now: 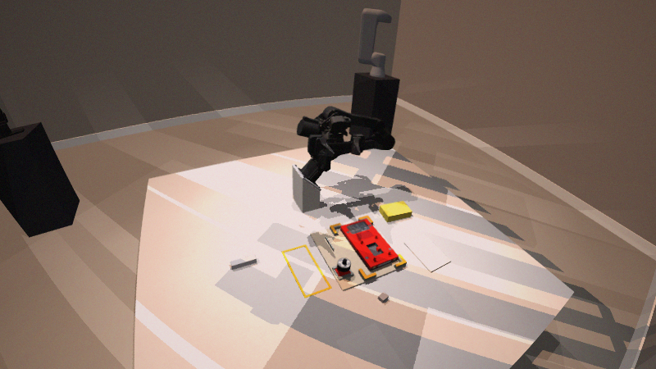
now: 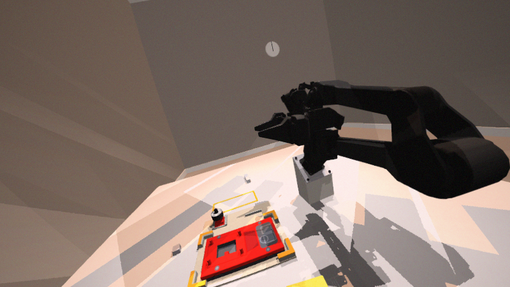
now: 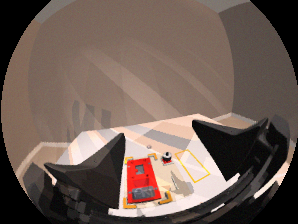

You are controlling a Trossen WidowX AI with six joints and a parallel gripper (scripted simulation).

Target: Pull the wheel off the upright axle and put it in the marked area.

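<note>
My gripper tip is 170 mm short of the wheel, 110 mm to the left of it and 250 mm above it. Round my gripper tip: yellow block 50 mm ahead, 230 mm to the left, 280 mm below; upright axle 170 mm ahead, 100 mm to the right, 260 mm below; small grey cube 310 mm ahead, 60 mm to the right, 280 mm below.
</note>
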